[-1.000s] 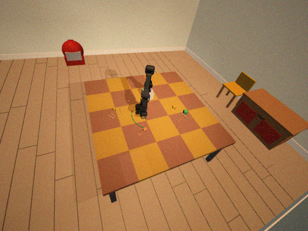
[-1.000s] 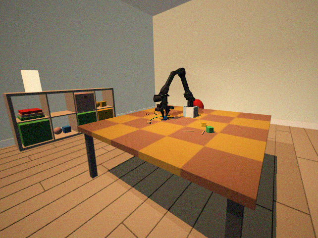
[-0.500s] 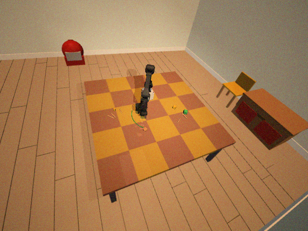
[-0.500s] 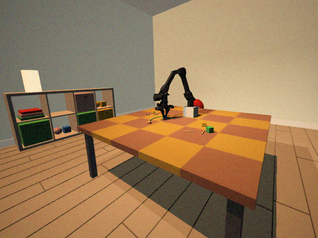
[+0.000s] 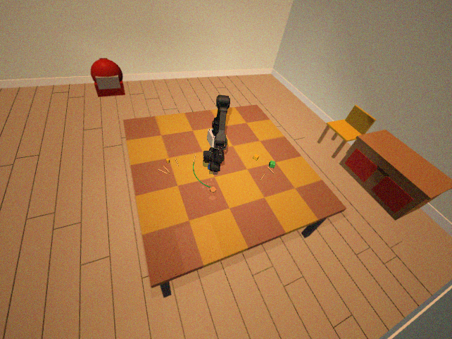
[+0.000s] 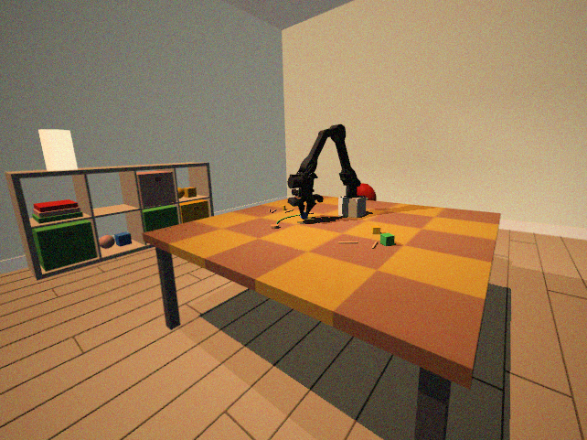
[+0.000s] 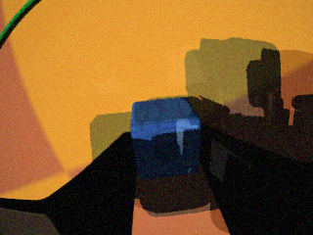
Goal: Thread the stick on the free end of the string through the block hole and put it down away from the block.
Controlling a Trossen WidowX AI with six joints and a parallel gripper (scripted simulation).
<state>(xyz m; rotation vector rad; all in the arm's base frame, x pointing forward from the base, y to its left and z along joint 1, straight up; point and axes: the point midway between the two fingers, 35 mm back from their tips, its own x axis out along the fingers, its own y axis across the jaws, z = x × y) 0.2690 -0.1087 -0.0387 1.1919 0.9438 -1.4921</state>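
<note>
Right now my gripper tip is 110 mm past the thin wooden stick, 90 mm to the left of it and 30 mm above it. Also, from my gripper tip: round wooden button 180 mm ahead, 30 mm to the right, 20 mm below; blue cube right at my gripper tip; yellow cube 40 mm behind, 380 mm to the left, 20 mm below.
</note>
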